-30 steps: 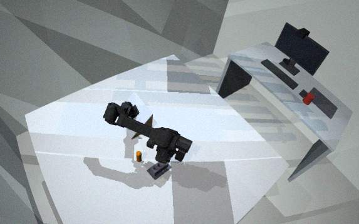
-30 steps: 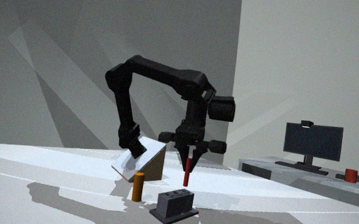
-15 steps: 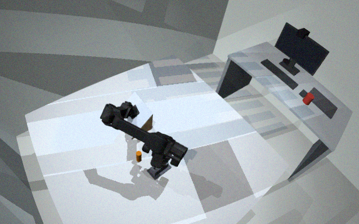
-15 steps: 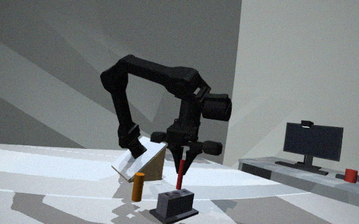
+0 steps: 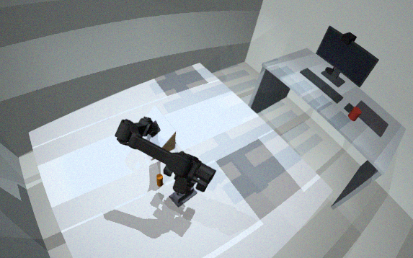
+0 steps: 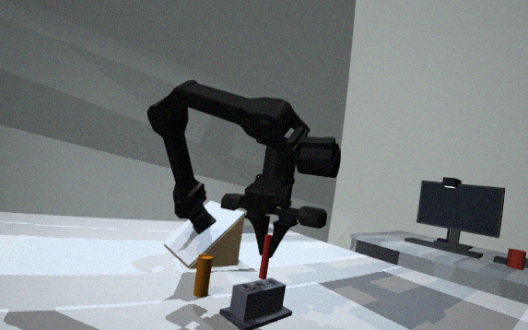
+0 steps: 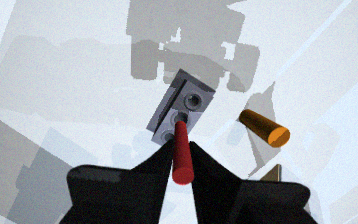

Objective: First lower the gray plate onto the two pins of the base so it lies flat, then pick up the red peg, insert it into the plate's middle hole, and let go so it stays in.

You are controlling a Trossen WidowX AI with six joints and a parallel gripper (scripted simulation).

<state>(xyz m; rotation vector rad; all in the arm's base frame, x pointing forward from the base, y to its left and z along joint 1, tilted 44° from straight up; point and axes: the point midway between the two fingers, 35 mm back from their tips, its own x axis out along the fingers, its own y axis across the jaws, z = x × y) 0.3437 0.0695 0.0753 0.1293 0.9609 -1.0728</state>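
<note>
Now: gripper tip right at the red peg. The rest, counted from my gripper tip: orange cylinder: 100 mm behind, 80 mm to the right, 70 mm below; gray plate: 70 mm below.
</note>
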